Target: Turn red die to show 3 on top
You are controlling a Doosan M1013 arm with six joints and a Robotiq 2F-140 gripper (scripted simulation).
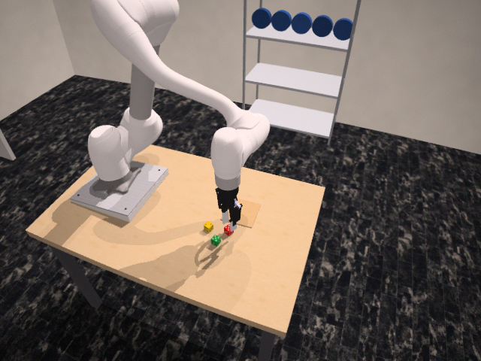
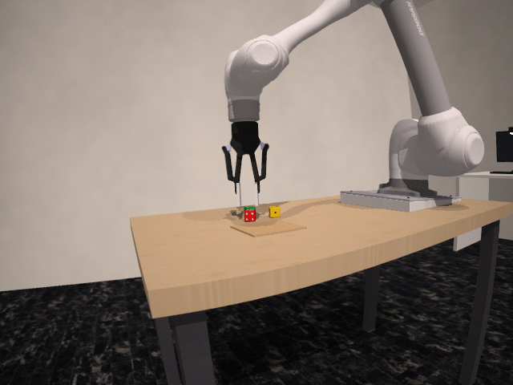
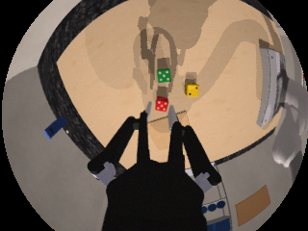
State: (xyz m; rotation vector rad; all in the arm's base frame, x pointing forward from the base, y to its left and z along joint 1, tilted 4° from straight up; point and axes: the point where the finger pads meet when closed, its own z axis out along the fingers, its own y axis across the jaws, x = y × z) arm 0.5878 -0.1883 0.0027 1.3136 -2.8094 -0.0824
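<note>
My gripper is now 6 cm above the red die. Also, from my hand: mat: 3 cm ahead, 12 cm to the left, 7 cm below; green die: 4 cm behind, 6 cm to the right, 6 cm below; yellow die: 9 cm behind, 6 cm below.
</note>
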